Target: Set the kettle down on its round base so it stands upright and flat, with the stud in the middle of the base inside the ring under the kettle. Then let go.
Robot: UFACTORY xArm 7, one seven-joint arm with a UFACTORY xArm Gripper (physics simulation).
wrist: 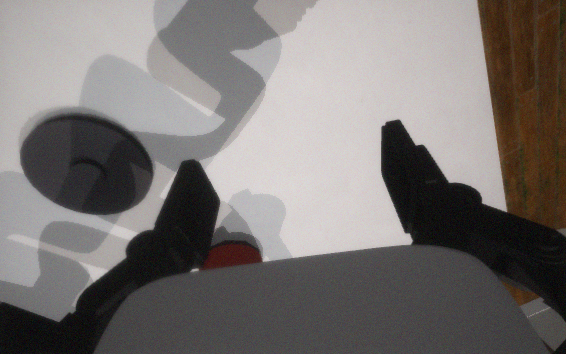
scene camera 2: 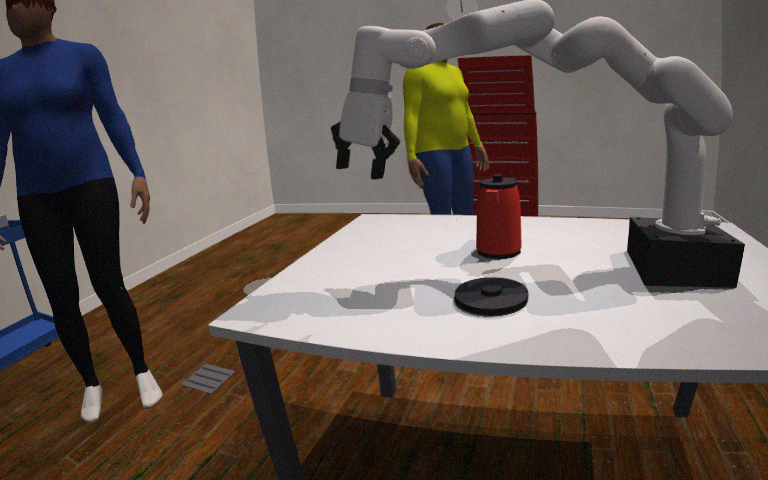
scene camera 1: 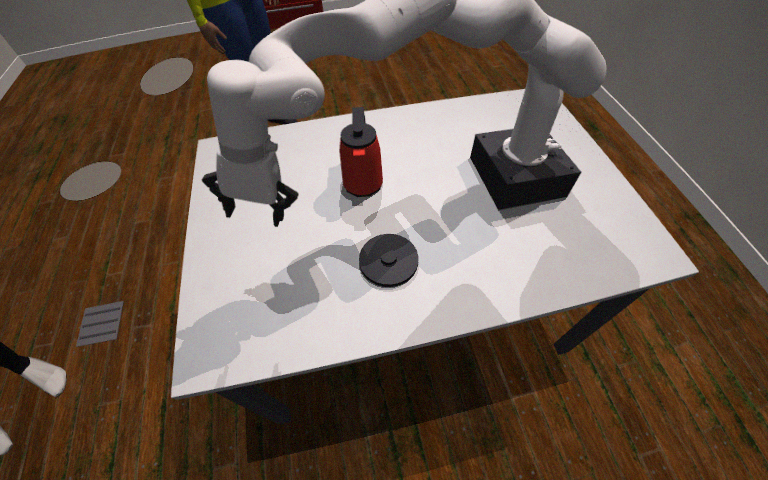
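The red kettle with a black lid stands upright on the table, behind the base in both scene views. Its black handle points to the back in scene camera 1. Part of the red kettle body shows in the wrist view, beyond the gripper's palm edge. The round black base lies flat on the table, with a raised stud at its middle. The gripper is open and empty, high above the table, left of the kettle in both scene views. The ring under the kettle is hidden.
The white table carries the arm's black mounting box at the right. A person in a yellow top and a red cabinet are behind the table. A person in blue stands to the left.
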